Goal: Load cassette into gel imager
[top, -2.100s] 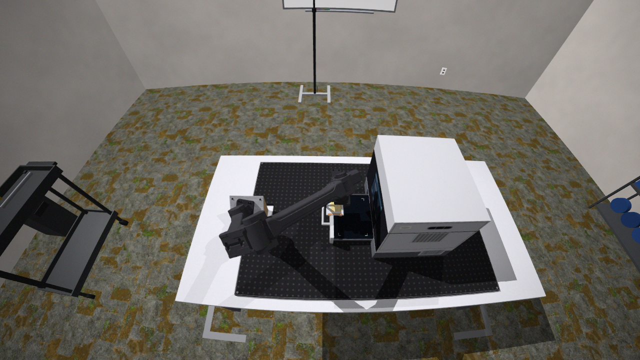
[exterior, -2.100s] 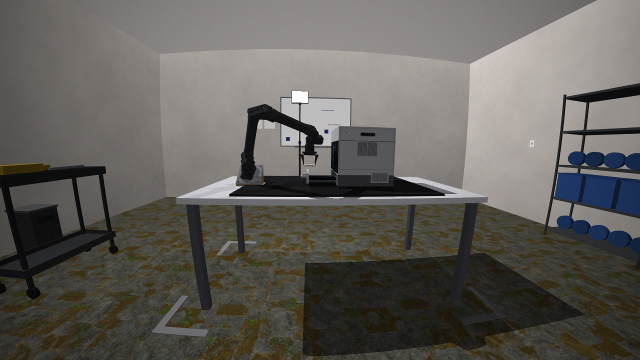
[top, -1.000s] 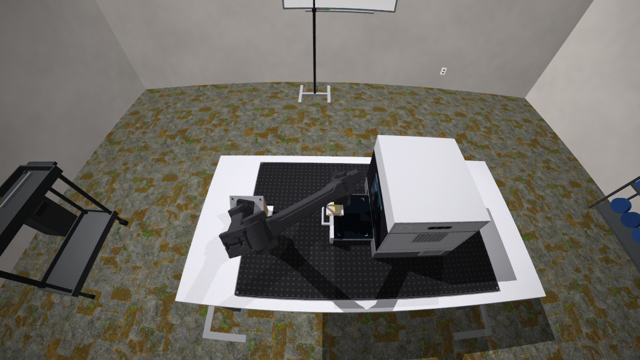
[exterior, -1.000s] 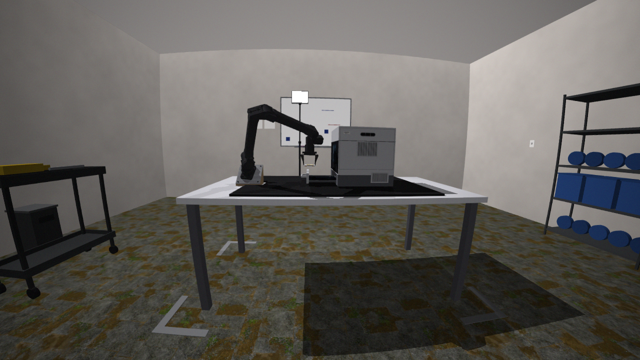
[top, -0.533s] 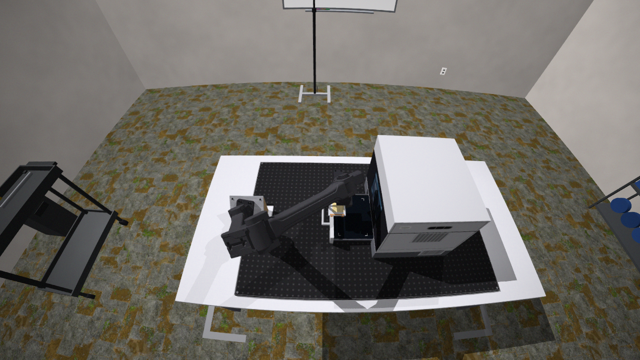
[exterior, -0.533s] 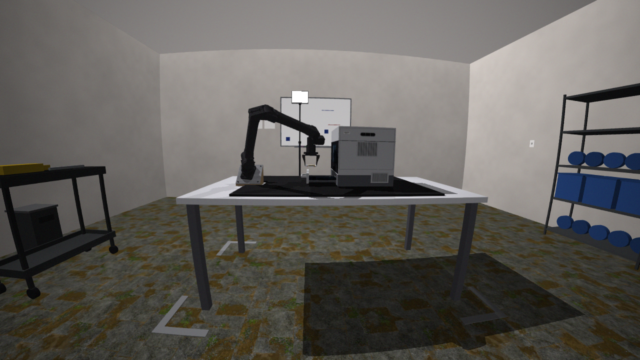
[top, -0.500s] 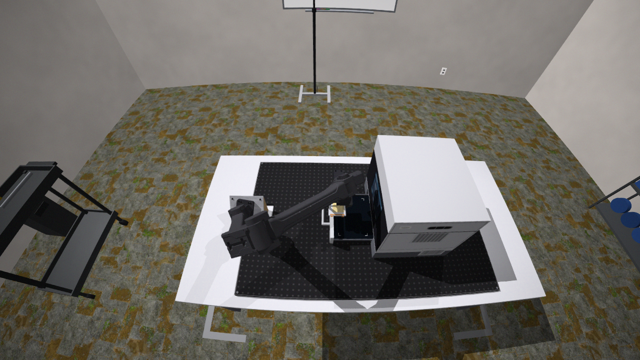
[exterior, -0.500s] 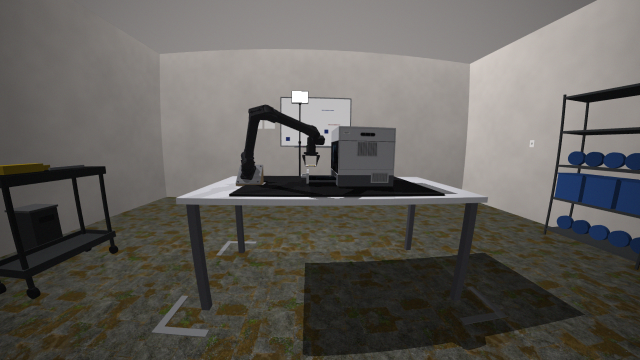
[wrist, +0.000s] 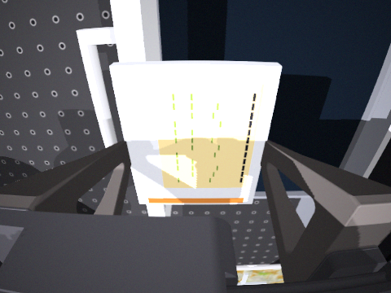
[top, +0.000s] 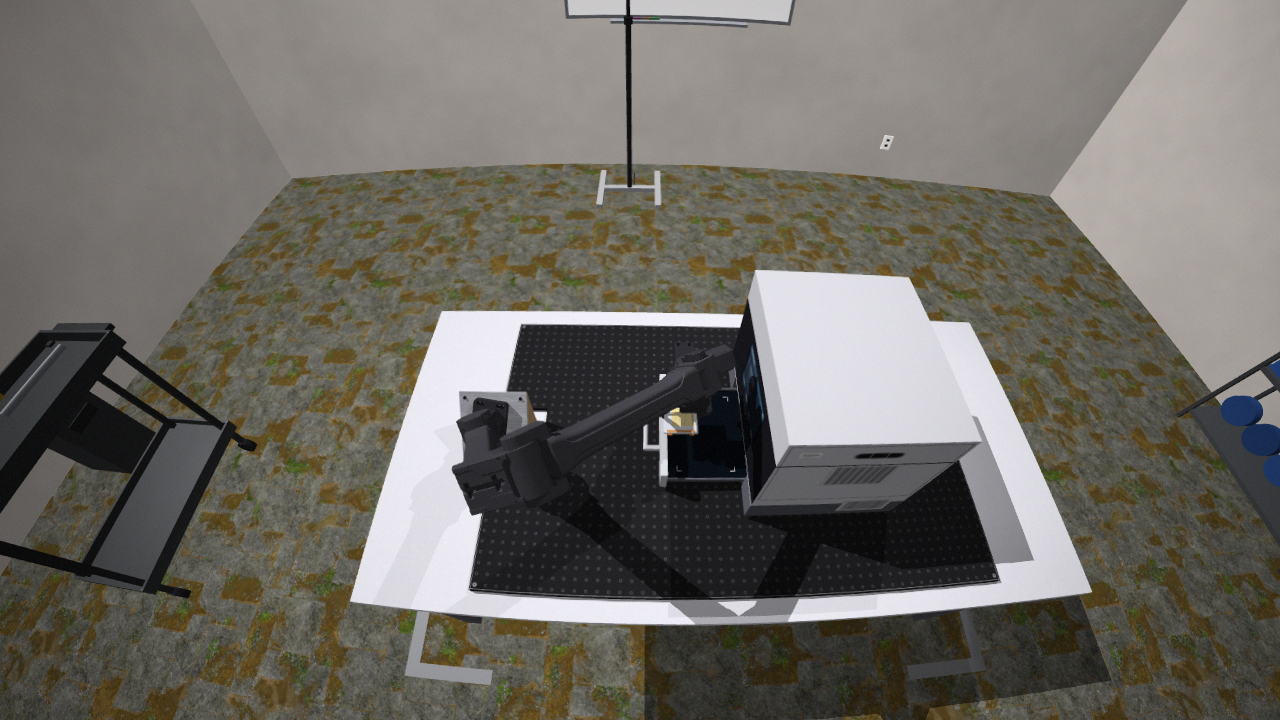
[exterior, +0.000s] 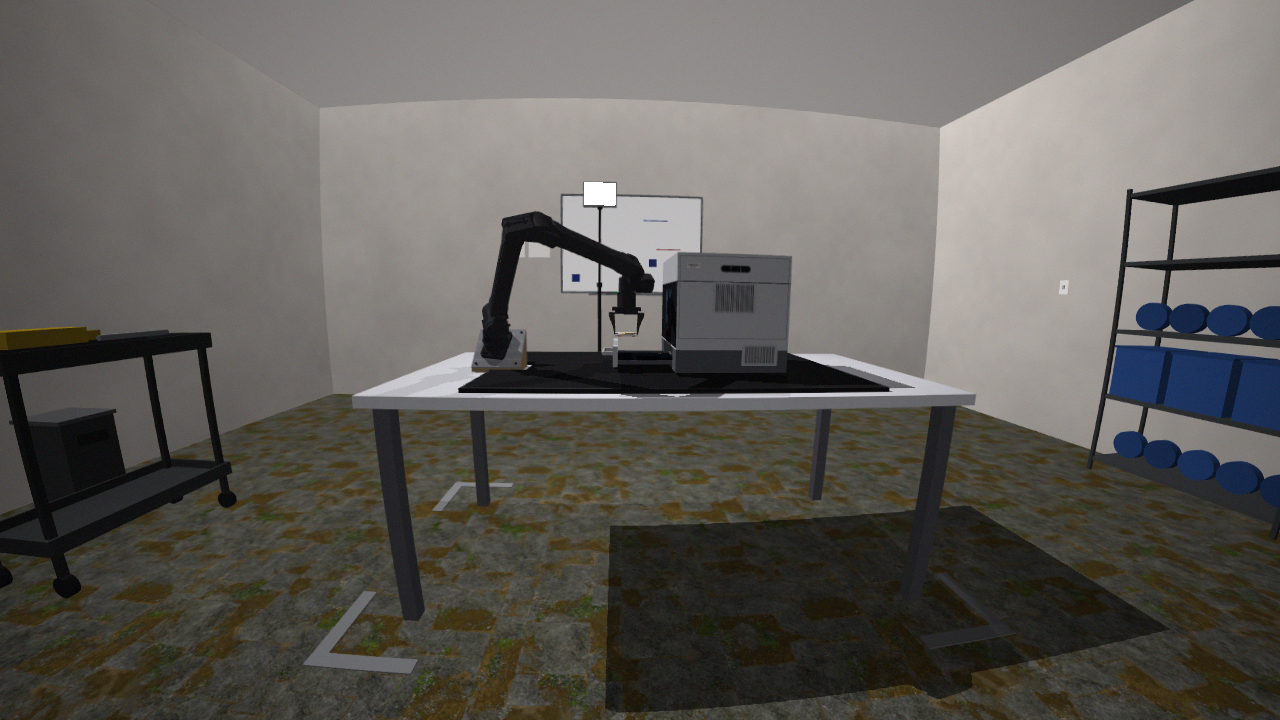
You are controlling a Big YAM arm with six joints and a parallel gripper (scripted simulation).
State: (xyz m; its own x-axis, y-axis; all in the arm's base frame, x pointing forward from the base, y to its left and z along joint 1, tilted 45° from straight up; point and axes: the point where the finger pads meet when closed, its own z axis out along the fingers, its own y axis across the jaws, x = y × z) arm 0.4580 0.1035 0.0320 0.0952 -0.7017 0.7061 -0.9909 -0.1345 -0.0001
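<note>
Now: hand 8 cm above the imager drawer, 7 cm short of it and 1 cm to the right of it. From my hand the other things lie so: finished cassette: 1 cm to the right, 1 cm below.
</note>
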